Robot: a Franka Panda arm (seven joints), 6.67 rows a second.
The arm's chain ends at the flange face. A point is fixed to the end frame.
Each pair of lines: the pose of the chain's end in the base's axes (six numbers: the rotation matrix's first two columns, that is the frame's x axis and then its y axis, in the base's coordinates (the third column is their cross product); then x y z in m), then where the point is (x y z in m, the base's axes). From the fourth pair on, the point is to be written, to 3 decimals.
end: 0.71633 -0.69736 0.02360 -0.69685 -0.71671 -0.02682 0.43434 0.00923 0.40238
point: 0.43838 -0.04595 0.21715
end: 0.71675 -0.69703 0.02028 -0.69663 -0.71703 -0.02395 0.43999 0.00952 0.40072
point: 0.44324 -0.04561 0.21546
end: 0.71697 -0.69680 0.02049 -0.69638 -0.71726 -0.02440 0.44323 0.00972 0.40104
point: 0.44659 -0.04537 0.21577
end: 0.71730 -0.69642 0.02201 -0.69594 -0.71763 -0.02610 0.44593 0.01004 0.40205
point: 0.450 -0.045 0.217
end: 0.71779 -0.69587 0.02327 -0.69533 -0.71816 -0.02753 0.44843 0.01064 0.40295
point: 0.453 -0.044 0.218
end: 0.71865 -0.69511 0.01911 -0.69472 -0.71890 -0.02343 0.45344 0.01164 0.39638
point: 0.457 -0.043 0.211
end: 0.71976 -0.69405 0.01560 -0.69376 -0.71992 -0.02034 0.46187 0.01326 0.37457
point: 0.464 -0.042 0.189
